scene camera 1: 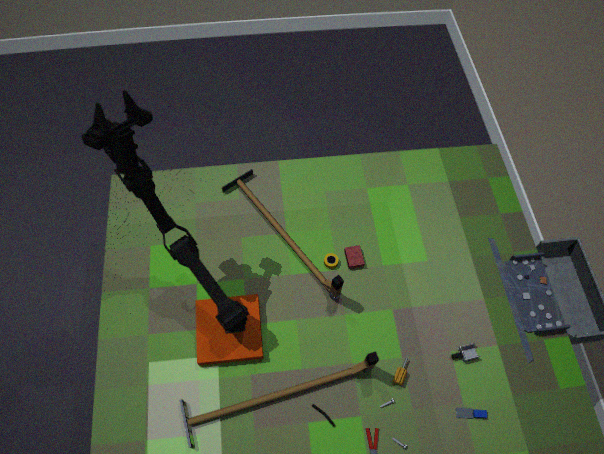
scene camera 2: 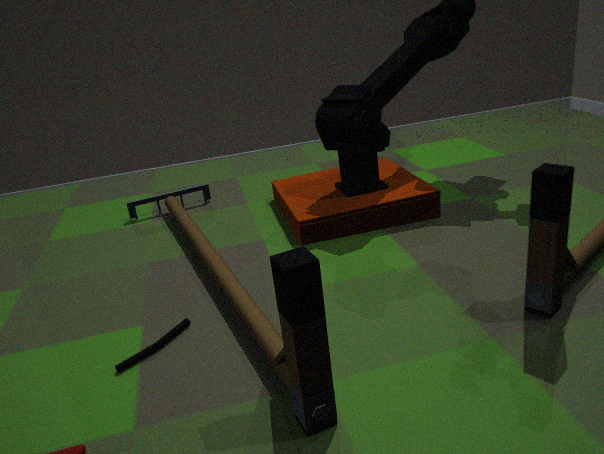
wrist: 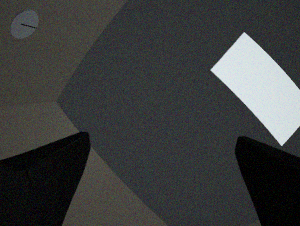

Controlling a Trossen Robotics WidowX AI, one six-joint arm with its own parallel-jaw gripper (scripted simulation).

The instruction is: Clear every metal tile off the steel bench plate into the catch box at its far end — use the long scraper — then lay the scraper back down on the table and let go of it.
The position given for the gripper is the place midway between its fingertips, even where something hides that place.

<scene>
The gripper (scene camera 1: pixel 111 96) is open, holding nothing. Further things: a black strip (scene camera 2: pixel 122 366).
The gripper also shows in the wrist view (wrist: pixel 164 143). The wrist view misses the black strip: it is out of frame.
</scene>
